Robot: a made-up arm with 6 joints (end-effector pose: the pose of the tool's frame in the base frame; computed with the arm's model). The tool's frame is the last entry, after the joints. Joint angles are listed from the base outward.
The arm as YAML. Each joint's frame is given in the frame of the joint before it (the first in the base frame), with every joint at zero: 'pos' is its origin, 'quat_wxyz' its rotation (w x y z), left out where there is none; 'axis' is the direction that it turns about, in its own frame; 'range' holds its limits. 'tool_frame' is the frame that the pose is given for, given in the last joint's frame.
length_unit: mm
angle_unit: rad
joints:
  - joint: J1
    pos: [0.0, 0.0, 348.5]
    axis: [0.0, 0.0, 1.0]
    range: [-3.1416, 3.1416]
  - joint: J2
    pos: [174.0, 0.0, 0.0]
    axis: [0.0, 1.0, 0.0]
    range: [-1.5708, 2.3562]
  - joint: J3
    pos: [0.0, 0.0, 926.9]
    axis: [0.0, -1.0, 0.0]
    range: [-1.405, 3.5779]
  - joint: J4
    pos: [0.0, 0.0, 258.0]
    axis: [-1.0, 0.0, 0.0]
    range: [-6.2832, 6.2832]
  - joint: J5
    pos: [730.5, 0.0, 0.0]
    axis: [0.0, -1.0, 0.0]
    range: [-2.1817, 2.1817]
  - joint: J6
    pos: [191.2, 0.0, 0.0]
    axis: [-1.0, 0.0, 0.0]
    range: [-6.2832, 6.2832]
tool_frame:
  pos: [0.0, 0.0, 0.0]
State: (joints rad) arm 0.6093 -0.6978 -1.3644 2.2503 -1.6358 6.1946
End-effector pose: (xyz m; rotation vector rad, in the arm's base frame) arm 0.3937 0.0937 0.9117 -2.2622 0.3147 -0.9249
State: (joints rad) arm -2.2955 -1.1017 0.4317 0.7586 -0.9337 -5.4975
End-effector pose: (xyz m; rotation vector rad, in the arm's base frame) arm 0.4297 0.6448 1.6167 0.8865 -1.0929 2.6448
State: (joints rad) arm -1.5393 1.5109 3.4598 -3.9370 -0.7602 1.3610
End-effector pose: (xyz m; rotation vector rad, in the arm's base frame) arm -0.0798 -0.4557 1.0824 -0.0523 -1.2941 1.6685
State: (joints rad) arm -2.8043 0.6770 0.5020 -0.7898 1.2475 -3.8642
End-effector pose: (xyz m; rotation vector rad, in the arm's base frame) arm -1.5534 -0.4083 1.3130 0.0999 -1.6011 1.5827
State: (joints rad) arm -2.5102 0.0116 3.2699 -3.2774 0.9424 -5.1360
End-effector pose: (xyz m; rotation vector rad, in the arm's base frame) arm 0.5291 0.3610 1.0732 -0.6902 -0.9328 0.0304
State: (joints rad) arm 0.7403 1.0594 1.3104 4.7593 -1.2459 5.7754
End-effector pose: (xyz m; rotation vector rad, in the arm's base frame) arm 1.1234 1.2716 1.2404 1.1599 1.7235 1.3646
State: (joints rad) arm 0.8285 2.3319 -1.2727 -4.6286 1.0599 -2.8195
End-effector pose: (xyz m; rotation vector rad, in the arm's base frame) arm -0.1232 0.1115 -0.1411 -0.0026 -1.9167 1.9363
